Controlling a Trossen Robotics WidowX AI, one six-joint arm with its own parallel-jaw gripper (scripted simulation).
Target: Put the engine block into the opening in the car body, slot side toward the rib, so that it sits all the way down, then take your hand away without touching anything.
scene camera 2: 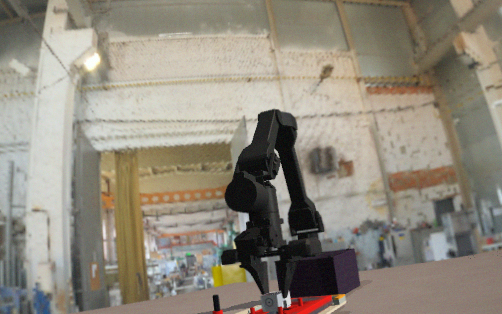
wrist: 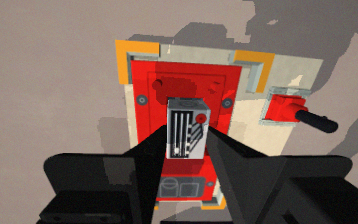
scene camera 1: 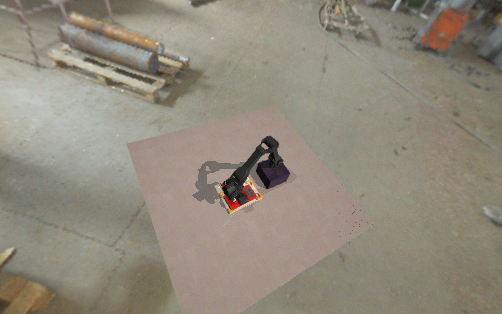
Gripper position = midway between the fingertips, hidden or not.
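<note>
My gripper [scene camera 2: 275,298], visible also in the wrist view [wrist: 186,129], is carrying an engine block [wrist: 187,120]. A red car body [wrist: 154,82] is visible too.
</note>
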